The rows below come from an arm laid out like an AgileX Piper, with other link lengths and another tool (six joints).
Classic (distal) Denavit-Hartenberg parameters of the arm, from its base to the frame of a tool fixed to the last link. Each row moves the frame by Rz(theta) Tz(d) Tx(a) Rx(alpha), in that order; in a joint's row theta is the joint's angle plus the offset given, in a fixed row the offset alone. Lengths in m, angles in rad.
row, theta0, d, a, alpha
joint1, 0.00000, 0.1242, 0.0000, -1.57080
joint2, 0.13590, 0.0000, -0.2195, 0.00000
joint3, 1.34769, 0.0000, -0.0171, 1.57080
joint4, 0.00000, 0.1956, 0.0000, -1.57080
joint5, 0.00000, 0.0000, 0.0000, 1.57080
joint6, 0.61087, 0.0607, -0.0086, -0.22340
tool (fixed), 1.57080, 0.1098, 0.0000, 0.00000
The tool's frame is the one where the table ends.
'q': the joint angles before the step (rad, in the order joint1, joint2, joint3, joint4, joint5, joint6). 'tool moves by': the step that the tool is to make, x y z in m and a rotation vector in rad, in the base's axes. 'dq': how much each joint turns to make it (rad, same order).
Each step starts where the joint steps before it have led.
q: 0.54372, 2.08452, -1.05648, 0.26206, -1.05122, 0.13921
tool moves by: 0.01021, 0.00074, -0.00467, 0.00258, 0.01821, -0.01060
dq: -0.00915, 0.03432, -0.05466, 0.00867, 0.03564, -0.00117
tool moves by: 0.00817, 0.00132, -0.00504, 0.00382, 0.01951, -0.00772
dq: -0.00465, 0.03056, -0.04635, 0.01057, 0.03183, -0.00014
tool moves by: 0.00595, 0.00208, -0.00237, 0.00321, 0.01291, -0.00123
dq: -0.00247, 0.02038, -0.03838, 0.00484, 0.02867, -0.00001
